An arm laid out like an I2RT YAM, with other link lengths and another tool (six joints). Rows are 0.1 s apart.
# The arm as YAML. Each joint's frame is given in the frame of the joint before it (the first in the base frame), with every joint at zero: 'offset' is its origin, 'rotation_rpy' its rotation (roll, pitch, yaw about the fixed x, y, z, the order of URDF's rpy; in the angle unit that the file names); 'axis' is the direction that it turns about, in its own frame. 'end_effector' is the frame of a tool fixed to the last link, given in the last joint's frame.
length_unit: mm
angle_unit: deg
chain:
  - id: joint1
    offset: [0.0, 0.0, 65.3]
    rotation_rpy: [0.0, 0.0, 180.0]
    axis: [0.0, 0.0, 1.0]
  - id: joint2
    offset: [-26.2, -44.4, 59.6]
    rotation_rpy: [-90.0, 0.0, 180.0]
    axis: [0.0, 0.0, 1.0]
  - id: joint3
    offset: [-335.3, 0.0, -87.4]
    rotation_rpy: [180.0, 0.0, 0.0]
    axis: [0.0, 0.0, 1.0]
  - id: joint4
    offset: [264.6, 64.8, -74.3]
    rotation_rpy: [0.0, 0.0, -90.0]
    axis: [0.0, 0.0, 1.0]
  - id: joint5
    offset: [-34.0, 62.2, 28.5]
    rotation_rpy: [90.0, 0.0, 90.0]
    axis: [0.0, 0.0, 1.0]
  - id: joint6
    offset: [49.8, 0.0, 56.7]
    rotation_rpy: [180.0, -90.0, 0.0]
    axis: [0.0, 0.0, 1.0]
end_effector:
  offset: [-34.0, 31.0, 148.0]
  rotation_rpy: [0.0, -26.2, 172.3]
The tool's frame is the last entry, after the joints.
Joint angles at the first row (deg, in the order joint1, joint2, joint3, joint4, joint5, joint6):
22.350 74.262 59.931 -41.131 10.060 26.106
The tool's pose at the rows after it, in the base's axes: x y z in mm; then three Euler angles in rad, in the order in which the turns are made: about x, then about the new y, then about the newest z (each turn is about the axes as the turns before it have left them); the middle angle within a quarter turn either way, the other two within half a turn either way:
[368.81 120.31 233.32 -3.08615 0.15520 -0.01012]
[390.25 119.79 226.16 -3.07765 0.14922 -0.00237]
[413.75 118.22 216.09 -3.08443 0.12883 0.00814]
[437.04 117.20 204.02 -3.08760 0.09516 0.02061]
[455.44 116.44 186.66 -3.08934 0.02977 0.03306]
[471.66 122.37 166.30 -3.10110 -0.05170 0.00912]
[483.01 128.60 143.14 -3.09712 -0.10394 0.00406]
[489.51 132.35 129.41 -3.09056 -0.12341 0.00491]
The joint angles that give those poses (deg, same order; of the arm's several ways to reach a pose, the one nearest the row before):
20.122 77.174 60.059 -38.595 8.685 25.541
18.284 80.898 61.524 -36.388 7.353 24.723
16.730 85.617 64.162 -35.444 6.723 23.899
15.379 90.786 67.684 -35.670 5.947 23.500
14.214 96.349 71.980 -38.060 4.832 23.378
13.742 102.603 77.405 -41.732 3.526 21.715
13.703 107.289 79.829 -42.300 2.475 21.644
13.735 109.687 80.595 -41.674 1.896 21.879

